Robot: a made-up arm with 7 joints. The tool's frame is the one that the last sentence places.
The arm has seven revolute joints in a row. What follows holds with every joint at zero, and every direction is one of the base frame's.
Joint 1 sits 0.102 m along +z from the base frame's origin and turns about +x.
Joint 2 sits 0.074 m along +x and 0.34 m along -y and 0.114 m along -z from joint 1 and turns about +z.
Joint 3 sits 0.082 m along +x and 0.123 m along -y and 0.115 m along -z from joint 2 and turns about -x.
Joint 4 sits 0.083 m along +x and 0.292 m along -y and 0.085 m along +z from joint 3 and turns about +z.
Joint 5 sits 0.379 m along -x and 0.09 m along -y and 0.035 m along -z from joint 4 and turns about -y.
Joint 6 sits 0.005 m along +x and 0.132 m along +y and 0.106 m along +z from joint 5 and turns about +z.
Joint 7 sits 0.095 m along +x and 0.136 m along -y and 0.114 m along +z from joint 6 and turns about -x.
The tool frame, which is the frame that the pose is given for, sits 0.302 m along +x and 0.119 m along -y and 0.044 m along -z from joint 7; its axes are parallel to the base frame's.
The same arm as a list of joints. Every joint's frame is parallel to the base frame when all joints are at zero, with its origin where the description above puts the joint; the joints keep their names.
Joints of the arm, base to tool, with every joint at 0 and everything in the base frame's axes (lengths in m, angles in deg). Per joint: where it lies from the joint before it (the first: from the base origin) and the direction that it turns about. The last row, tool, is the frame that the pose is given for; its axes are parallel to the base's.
joint 1: axis +x origin 0 0 0.102
joint 2: axis +z origin 0.074 -0.34 -0.114
joint 3: axis -x origin 0.082 -0.123 -0.115
joint 4: axis +z origin 0.083 -0.292 0.085
joint 5: axis -y origin -0.379 -0.09 -0.035
joint 6: axis +z origin 0.005 0.132 0.106
joint 7: axis -x origin 0.095 -0.136 0.114
tool: origin 0.302 -0.119 -0.044

